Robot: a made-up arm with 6 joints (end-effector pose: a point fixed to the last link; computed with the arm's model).
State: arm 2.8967 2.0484 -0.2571 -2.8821 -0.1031 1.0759
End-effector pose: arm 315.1 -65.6 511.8 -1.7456 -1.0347 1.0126
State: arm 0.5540 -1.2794 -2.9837 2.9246 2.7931 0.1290
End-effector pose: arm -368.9 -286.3 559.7 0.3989 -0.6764 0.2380
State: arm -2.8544 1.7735 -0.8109 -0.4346 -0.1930 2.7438
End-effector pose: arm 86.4 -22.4 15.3 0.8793 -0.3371 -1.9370
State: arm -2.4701 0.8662 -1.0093 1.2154 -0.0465 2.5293
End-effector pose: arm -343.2 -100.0 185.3 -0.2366 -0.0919 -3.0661
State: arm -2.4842 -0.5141 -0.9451 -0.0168 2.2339 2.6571
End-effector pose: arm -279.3 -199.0 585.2 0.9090 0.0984 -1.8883
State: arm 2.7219 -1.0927 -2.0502 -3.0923 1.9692 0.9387
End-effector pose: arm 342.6 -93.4 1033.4 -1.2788 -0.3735 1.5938
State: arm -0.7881 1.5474 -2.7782 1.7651 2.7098 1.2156
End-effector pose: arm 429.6 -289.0 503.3 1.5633 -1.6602 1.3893
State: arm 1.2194 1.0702 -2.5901 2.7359 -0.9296 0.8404
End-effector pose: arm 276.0 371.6 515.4 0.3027 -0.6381 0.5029
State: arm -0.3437 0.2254 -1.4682 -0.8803 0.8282 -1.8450
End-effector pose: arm 530.7 -249.1 624.1 -0.5225 -0.7254 -1.0855
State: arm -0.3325 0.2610 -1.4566 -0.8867 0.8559 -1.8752
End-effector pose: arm 535.4 -246.5 596.9 -0.5593 -0.6514 -1.0443
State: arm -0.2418 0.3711 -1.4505 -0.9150 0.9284 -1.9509
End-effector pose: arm 556.7 -205.6 527.5 -0.6375 -0.4888 -0.8664
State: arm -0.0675 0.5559 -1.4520 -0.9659 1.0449 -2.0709
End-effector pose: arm 570.7 -119.1 418.1 -0.7648 -0.2632 -0.5303
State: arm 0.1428 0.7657 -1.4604 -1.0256 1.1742 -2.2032
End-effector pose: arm 546.9 -18.9 303.4 -0.9227 -0.0532 -0.1226
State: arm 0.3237 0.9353 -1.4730 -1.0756 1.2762 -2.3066
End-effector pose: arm 500.8 52.5 221.2 -1.0668 0.0810 0.2162
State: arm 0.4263 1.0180 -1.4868 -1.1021 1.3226 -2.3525
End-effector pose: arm 472.3 87.5 186.9 -1.1427 0.1196 0.3872
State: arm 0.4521 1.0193 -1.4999 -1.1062 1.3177 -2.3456
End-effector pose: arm 473.5 101.6 190.5 -1.1401 0.0859 0.4023
